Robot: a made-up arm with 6 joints.
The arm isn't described. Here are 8 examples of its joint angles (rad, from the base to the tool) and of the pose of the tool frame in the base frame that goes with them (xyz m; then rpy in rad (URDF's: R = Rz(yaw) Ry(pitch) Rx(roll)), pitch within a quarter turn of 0, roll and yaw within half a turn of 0).
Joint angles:
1: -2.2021 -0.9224 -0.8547 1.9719 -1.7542 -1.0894
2: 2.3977 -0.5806 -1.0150 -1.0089 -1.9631 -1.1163
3: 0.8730 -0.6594 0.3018 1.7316 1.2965 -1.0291
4: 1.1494 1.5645 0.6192 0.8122 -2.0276 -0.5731
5: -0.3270 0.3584 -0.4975 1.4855 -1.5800 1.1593
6: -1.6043 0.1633 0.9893 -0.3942 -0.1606 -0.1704
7: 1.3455 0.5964 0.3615 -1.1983 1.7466 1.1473
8: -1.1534 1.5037 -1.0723 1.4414 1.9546 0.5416
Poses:
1: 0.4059 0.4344 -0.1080 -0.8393 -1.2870 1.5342
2: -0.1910 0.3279 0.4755 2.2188 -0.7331 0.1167
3: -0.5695 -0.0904 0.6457 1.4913 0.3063 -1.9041
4: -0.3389 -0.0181 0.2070 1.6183 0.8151 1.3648
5: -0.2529 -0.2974 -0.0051 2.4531 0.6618 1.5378
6: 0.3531 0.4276 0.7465 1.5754 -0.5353 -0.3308
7: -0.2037 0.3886 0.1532 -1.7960 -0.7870 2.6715
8: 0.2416 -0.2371 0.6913 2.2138 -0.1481 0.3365
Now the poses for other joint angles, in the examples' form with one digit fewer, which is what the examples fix.
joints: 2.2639 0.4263 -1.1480 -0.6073 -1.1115 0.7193
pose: 0.270 0.429 0.665 -2.040 -1.165 -1.937
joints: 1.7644 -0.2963 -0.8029 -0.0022 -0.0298 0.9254
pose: 0.113 0.585 0.714 -0.785 -0.828 2.343
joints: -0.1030 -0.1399 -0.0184 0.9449 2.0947 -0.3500
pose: -0.432 0.021 0.081 2.394 0.363 -1.422
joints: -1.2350 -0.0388 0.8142 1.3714 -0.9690 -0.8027
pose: 0.595 0.109 -0.066 -0.075 -0.842 -0.574
